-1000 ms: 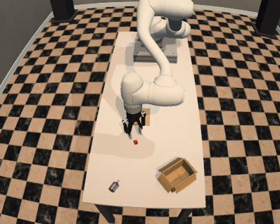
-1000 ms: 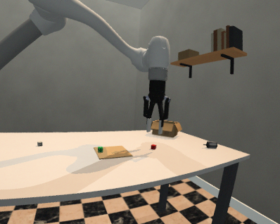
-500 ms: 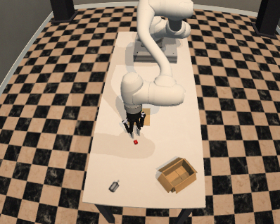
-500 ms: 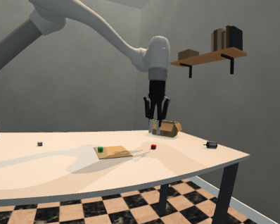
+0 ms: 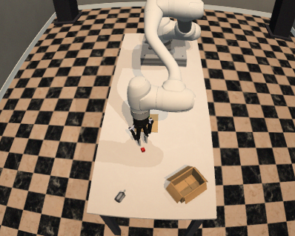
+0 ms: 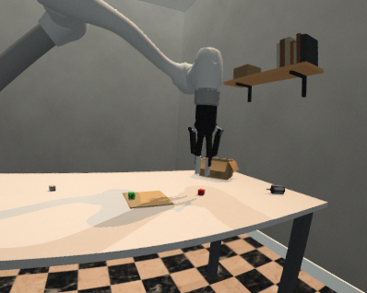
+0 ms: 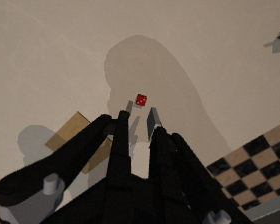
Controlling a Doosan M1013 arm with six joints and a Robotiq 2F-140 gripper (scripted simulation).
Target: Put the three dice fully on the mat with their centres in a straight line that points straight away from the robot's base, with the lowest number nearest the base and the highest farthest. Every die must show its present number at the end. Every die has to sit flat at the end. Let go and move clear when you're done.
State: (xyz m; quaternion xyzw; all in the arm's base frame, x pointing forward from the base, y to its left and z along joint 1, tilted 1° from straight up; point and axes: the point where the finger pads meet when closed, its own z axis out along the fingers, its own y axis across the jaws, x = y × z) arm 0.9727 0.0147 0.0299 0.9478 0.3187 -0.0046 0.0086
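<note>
Right now my hand is 10 cm above the red die. The rest, counted from my hand: green die: 25 cm behind, 1 cm to the right, 10 cm below; dark object: 31 cm ahead, 7 cm to the right, 9 cm below; tan mat: 20 cm behind, 1 cm to the right, 11 cm below.
</note>
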